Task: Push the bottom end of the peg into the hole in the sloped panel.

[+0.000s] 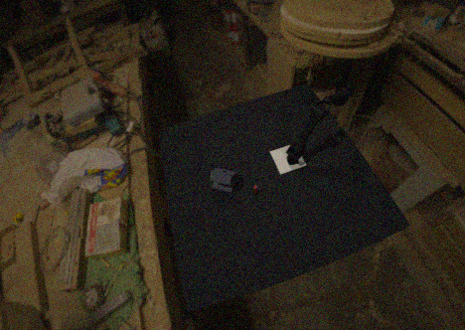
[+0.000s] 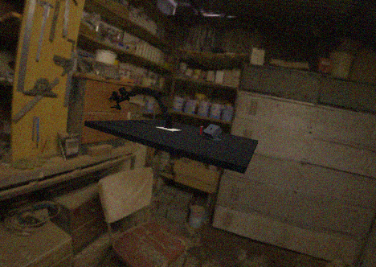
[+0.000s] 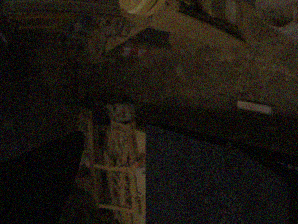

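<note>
The red peg lies 710 mm ahead of my gripper tip, 590 mm to the left of it and 100 mm below it. From my gripper tip the other things lie so: grey sloped panel (890 mm ahead, 480 mm to the left, 90 mm below).
</note>
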